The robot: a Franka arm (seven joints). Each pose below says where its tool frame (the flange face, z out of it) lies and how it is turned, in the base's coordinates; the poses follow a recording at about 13 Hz.
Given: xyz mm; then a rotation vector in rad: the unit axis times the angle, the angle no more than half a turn.
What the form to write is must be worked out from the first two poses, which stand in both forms.
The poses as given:
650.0, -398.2, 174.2, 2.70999, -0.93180, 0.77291
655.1, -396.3, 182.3, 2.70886, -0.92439, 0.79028
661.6, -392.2, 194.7, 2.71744, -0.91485, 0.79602
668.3, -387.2, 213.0, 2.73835, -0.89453, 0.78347
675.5, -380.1, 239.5, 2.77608, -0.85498, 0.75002
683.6, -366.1, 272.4, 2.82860, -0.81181, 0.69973
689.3, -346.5, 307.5, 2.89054, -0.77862, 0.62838
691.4, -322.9, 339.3, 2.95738, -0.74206, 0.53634
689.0, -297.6, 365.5, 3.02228, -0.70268, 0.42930
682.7, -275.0, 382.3, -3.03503, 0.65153, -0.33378
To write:
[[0.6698, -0.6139, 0.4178, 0.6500], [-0.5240, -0.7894, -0.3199, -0.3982], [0.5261, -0.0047, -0.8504, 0.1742], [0, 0, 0, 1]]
[[0.6670, -0.6094, 0.4286, 0.6551], [-0.5182, -0.7928, -0.3209, -0.3963], [0.5354, -0.0081, -0.8446, 0.1823], [0, 0, 0, 1]]
[[0.6701, -0.6018, 0.4345, 0.6616], [-0.5135, -0.7985, -0.3141, -0.3922], [0.5360, -0.0126, -0.8441, 0.1947], [0, 0, 0, 1]]
[[0.6846, -0.5872, 0.4319, 0.6683], [-0.5055, -0.8094, -0.2990, -0.3872], [0.5251, -0.0136, -0.8509, 0.2130], [0, 0, 0, 1]]
[[0.7140, -0.5601, 0.4202, 0.6755], [-0.4895, -0.8284, -0.2723, -0.3801], [0.5006, -0.0112, -0.8656, 0.2395], [0, 0, 0, 1]]
[[0.7498, -0.5272, 0.3999, 0.6836], [-0.4733, -0.8496, -0.2327, -0.3661], [0.4624, -0.0148, -0.8865, 0.2724], [0, 0, 0, 1]]
[[0.7864, -0.4973, 0.3666, 0.6893], [-0.4633, -0.8672, -0.1825, -0.3465], [0.4086, -0.0263, -0.9123, 0.3075], [0, 0, 0, 1]]
[[0.8252, -0.4656, 0.3199, 0.6914], [-0.4498, -0.8841, -0.1267, -0.3229], [0.3418, -0.0393, -0.9390, 0.3393], [0, 0, 0, 1]]
[[0.8618, -0.4341, 0.2624, 0.6890], [-0.4316, -0.8993, -0.0703, -0.2976], [0.2665, -0.0527, -0.9624, 0.3655], [0, 0, 0, 1]]
[[0.8901, -0.4036, 0.2119, 0.6827], [-0.4078, -0.9127, -0.0256, -0.2750], [0.2038, -0.0636, -0.9770, 0.3823], [0, 0, 0, 1]]

